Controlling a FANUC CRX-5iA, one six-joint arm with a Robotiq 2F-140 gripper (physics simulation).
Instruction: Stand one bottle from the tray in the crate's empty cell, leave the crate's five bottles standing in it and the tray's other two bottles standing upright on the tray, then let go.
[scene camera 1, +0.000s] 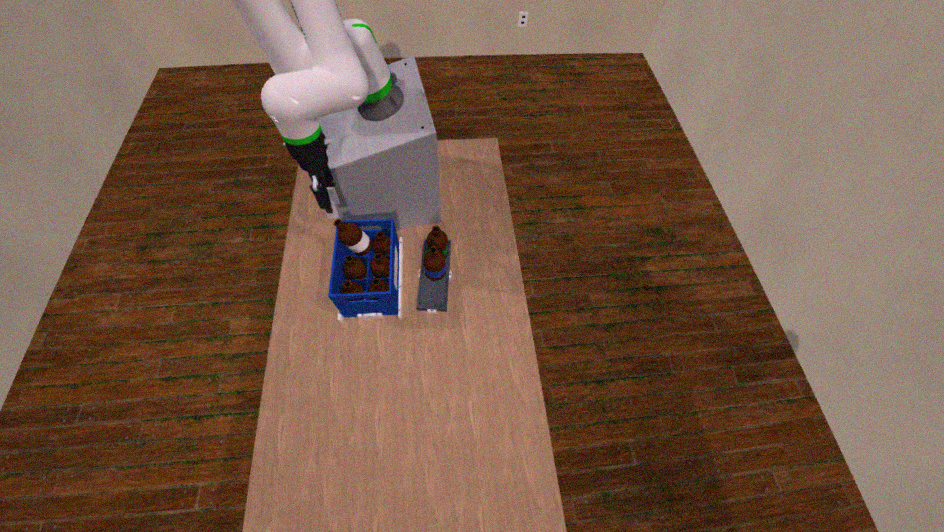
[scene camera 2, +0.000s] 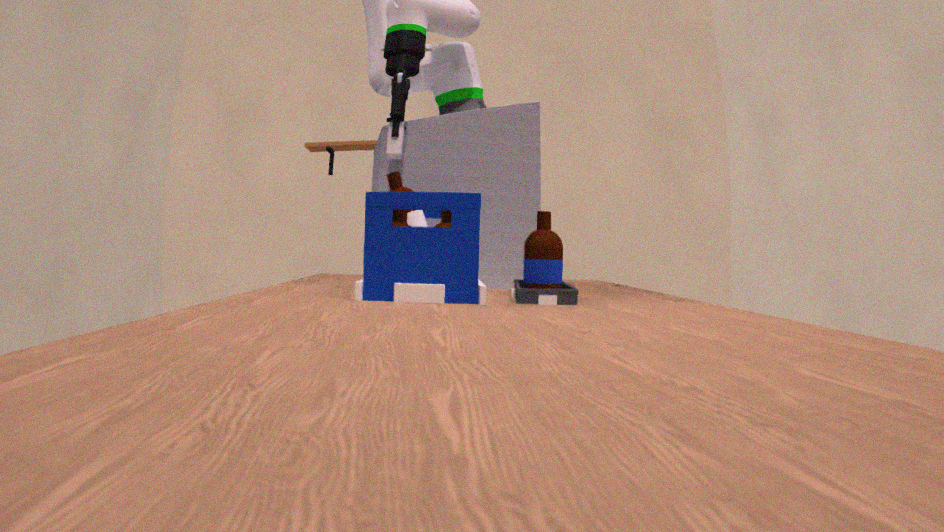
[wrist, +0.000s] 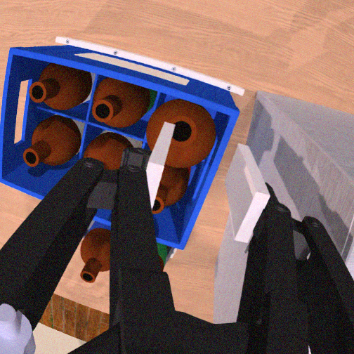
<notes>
I see my gripper (scene camera 2: 394, 156), a blue-labelled bottle (scene camera 2: 543, 251), a white-labelled bottle (scene camera 1: 350, 234), a green-labelled bottle (wrist: 117, 103) and a white-labelled bottle (wrist: 61, 87).
The blue-labelled bottle is seen too in the wrist view (wrist: 95, 247). My gripper is seen too in scene camera 1 (scene camera 1: 334, 210) and in the wrist view (wrist: 200, 152).
</notes>
